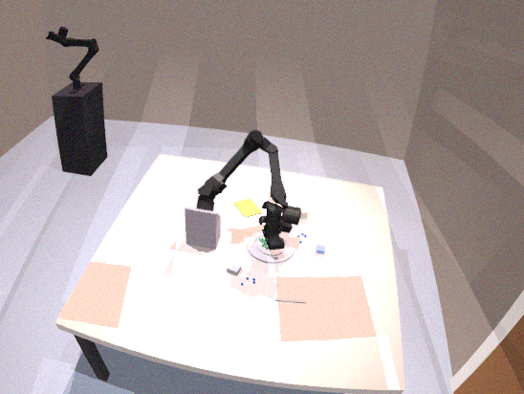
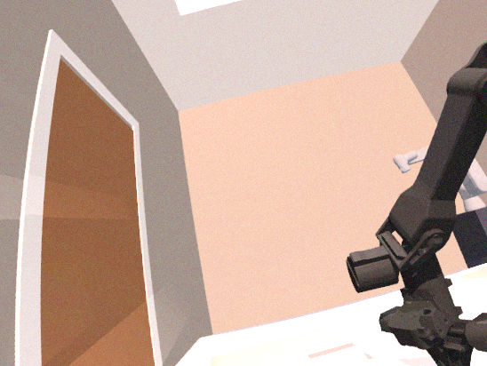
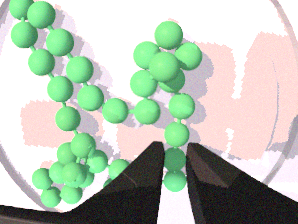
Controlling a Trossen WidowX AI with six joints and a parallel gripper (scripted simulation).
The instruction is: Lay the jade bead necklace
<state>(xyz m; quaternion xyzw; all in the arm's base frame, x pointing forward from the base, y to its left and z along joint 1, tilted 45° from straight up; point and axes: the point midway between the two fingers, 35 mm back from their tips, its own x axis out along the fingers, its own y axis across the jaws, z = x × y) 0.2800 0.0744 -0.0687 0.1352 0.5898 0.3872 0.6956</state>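
The round white bead board lies 20 mm to the left of my gripper tip, 10 mm below it and 10 mm ahead of it. Also, from my gripper tip: thin rod 270 mm to the right, 120 mm ahead, 10 mm below; then blue block 220 mm ahead, 40 mm to the left, 10 mm below; then cream block 260 mm to the left, 130 mm ahead.
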